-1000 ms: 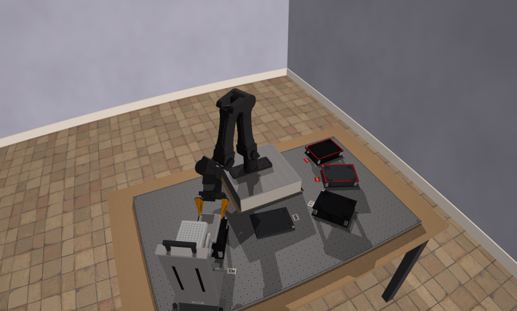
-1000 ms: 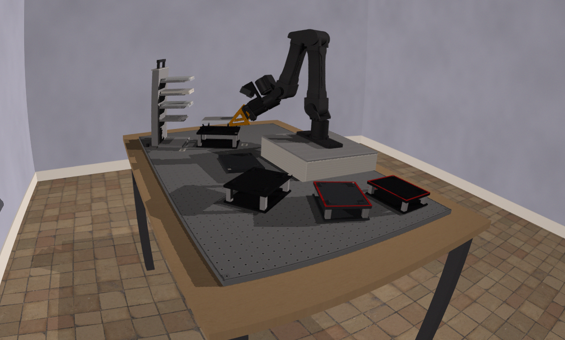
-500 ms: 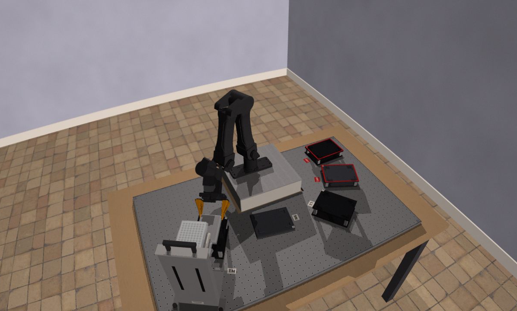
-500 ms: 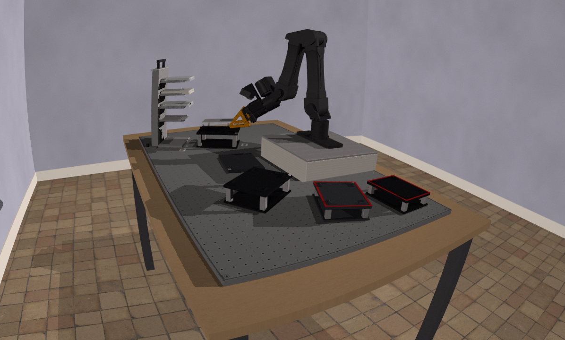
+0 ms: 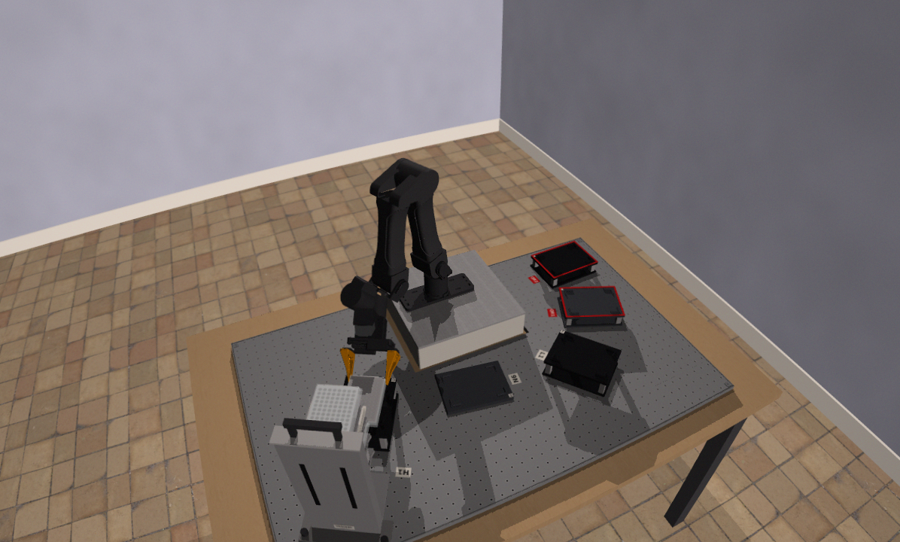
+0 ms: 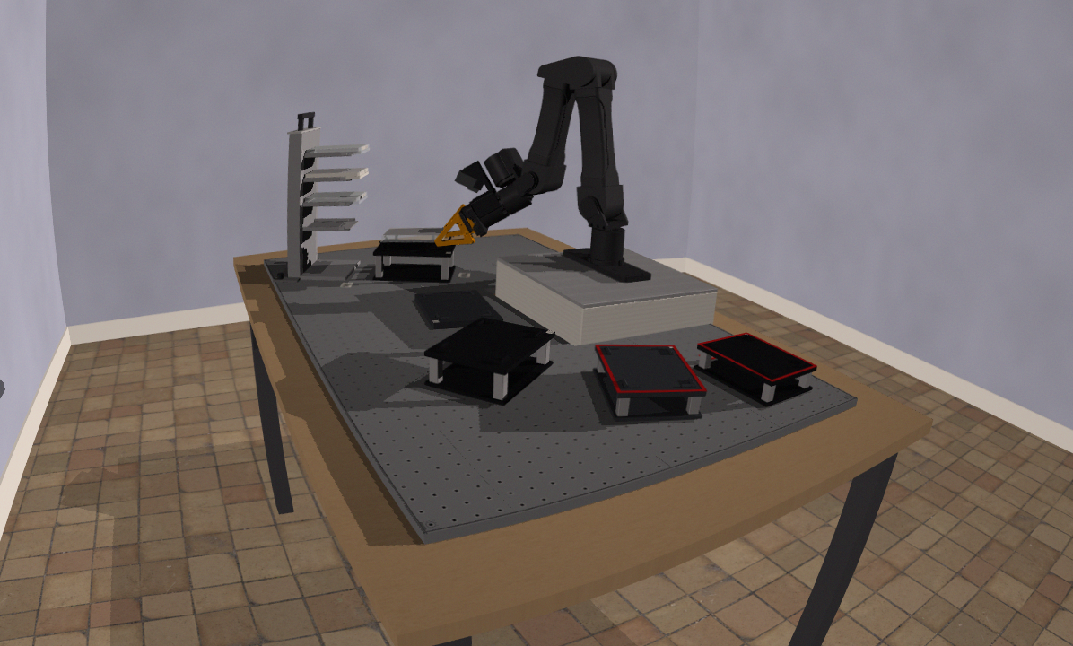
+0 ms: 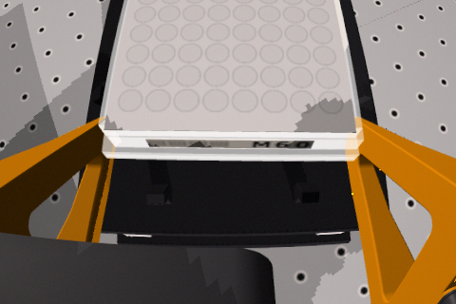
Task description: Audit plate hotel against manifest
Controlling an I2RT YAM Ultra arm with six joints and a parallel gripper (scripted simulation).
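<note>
Right now the black regrip nest RG is 5 cm ahead of my hand, 3 cm to the right of it and 2 cm below it. Also, from my hand: flat recovery nest N6 (23 cm to the left, 7 cm below, 7 cm ahead); H1 deck label (21 cm ahead, 8 cm below, 1 cm to the right); plate hotel H1 (27 cm ahead, 16 cm to the right, 8 cm above).
</note>
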